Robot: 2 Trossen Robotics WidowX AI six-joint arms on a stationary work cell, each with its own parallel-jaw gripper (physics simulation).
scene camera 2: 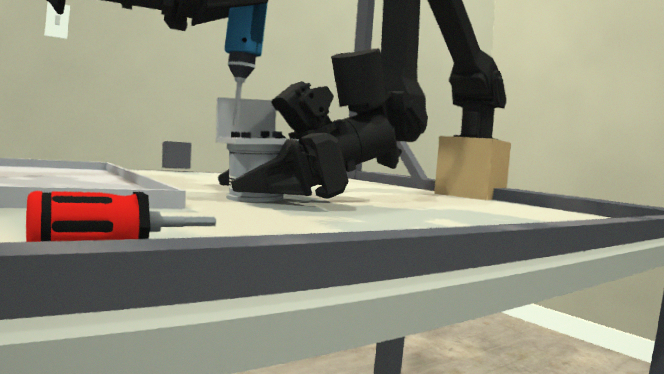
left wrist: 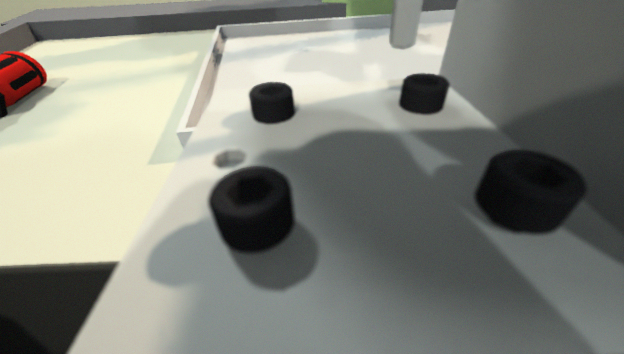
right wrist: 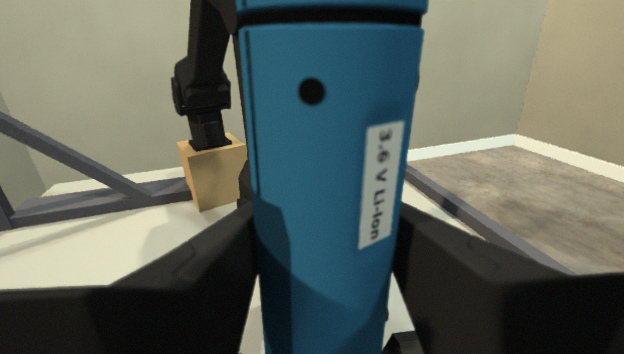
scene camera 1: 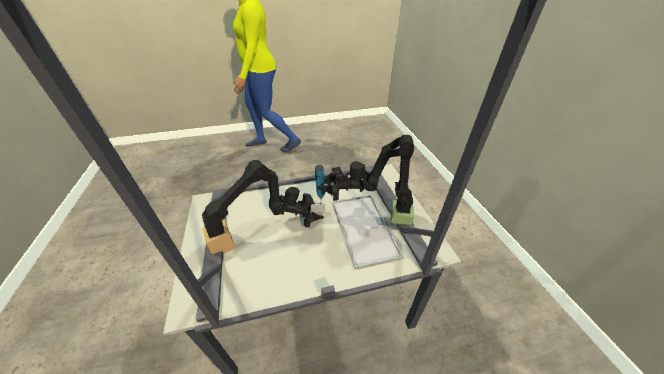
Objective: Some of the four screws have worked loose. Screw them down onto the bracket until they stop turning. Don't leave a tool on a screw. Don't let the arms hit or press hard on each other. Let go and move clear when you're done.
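Frame: origin at the left arm's base, x down, y left, z ahead, level; metres.
Seen in the pictures: left gripper, fingertip midpoint: (scene camera 2: pixel 225 183) (scene camera 1: pixel 323 213); right gripper, fingertip midpoint: (scene camera 2: pixel 263 2) (right wrist: pixel 321 211) (scene camera 1: pixel 316 184); left arm's base at its link origin: (right wrist: pixel 210 143) (scene camera 1: pixel 215 230); right arm's base at its link origin: (scene camera 1: pixel 403 208).
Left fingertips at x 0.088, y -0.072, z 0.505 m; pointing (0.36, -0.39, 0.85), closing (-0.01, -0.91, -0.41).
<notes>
Pixels of each thing's top centre, then the offset from my left fingertips to it.
- round grey base at its top centre: (scene camera 2: pixel 257 140) dx -0.049, dy +0.014, dz -0.029 m
- blue electric screwdriver at its top centre: (scene camera 1: pixel 319 166) dx -0.303, dy +0.002, dz -0.012 m
- bit at its top centre: (scene camera 2: pixel 239 81) dx -0.112, dy -0.003, dz -0.012 m
- red screwdriver at its top centre: (scene camera 2: pixel 128 193) dx -0.013, dy +0.177, dz +0.206 m
- shallow tray at its top centre: (left wrist: pixel 438 42) (scene camera 2: pixel 40 168) (scene camera 1: pixel 364 226) dx +0.000, dy -0.177, dz +0.134 m
The grey bracket (scene camera 1: pixel 318 208) (scene camera 2: pixel 260 115) (left wrist: pixel 350 300) sits on a round grey base (scene camera 2: pixel 250 161). Four black screw heads stand on it: far left (left wrist: pixel 271 103), far right (left wrist: pixel 424 94), near left (left wrist: pixel 251 210) and near right (left wrist: pixel 530 192). How high each sits is hard to judge. My left gripper (scene camera 1: pixel 320 212) (scene camera 2: pixel 228 181) is shut around the base, below the bracket plate; its fingers are out of the left wrist view. My right gripper (scene camera 1: pixel 323 188) (right wrist: pixel 321 211) is shut on the blue electric screwdriver (scene camera 1: pixel 319 181) (scene camera 2: pixel 245 31) (right wrist: pixel 330 165). The bit (scene camera 2: pixel 238 102) (left wrist: pixel 404 25) points down, its tip a little above the screws.
A red screwdriver (scene camera 2: pixel 90 216) (left wrist: pixel 20 75) lies on the table near the edge closest to scene camera 2. A shallow tray (scene camera 1: pixel 345 235) (scene camera 2: pixel 160 198) (left wrist: pixel 300 26) lies beside the base. The two grippers are close together, the right one higher. A person (scene camera 1: pixel 255 50) walks behind the table.
</notes>
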